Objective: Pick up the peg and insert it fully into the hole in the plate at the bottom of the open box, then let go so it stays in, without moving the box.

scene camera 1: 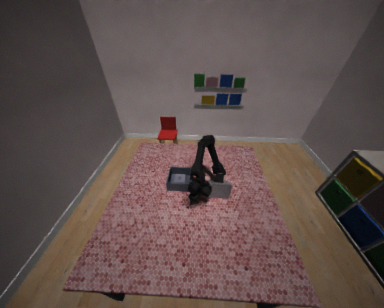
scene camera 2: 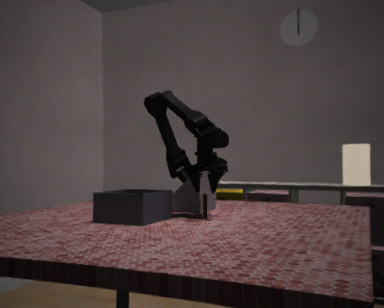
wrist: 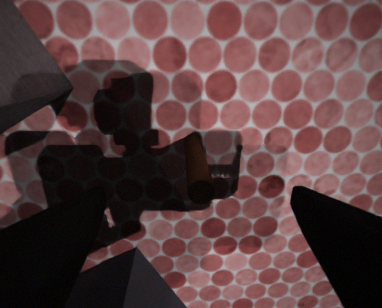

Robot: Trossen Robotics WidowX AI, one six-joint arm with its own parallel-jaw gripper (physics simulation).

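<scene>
The brown peg stands upright on the patterned table top; in scene camera 1 I cannot make it out near the arm. My gripper is open and empty, pointing down just above the peg. In the wrist view the peg's top end shows between the two fingertips, with space on both sides. The open dark grey box stands beside the gripper. In scene camera 1 the lighter plate with a small dark hole shows at its bottom; the arm hides the box's right part.
A light grey block with a sloped side stands close to the gripper and peg, on the other side from the box. The pink patterned table top lies under everything. Dark shadows fall around the peg.
</scene>
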